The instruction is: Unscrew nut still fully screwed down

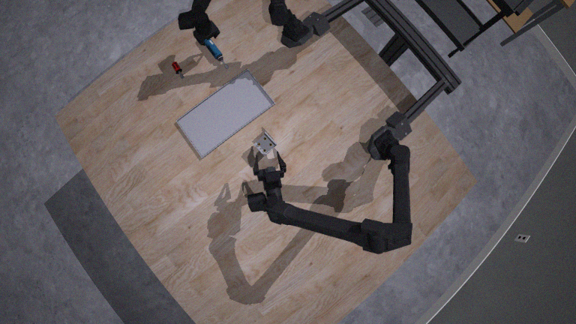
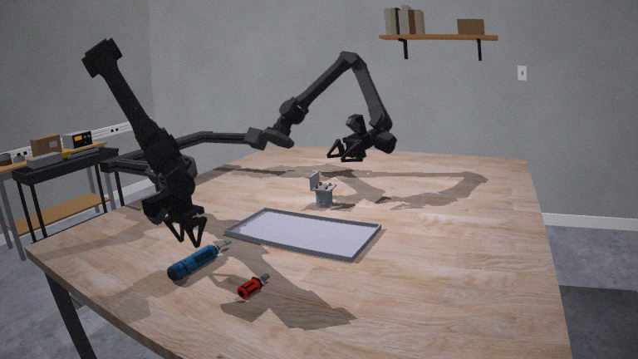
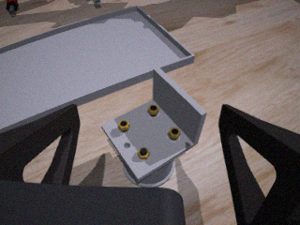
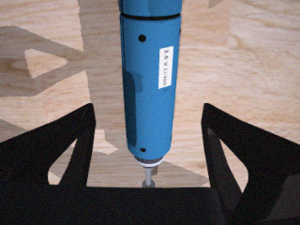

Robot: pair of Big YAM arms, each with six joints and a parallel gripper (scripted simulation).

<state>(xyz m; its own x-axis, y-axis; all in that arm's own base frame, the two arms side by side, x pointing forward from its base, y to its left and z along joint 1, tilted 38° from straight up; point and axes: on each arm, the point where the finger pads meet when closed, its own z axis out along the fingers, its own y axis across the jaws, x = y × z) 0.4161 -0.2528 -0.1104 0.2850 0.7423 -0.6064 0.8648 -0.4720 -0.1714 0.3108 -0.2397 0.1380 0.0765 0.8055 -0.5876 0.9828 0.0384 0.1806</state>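
Right now my left hand is 90 mm above the nut, 30 mm to the left of it and 10 mm past it. From my left hand the other things lie so: shallow grey tray 290 mm to the right, 150 mm below, 30 mm ahead; grey bracket plate 90 mm below, 50 mm to the right, 30 mm behind; joint module 130 mm below, 50 mm to the right, 30 mm behind.
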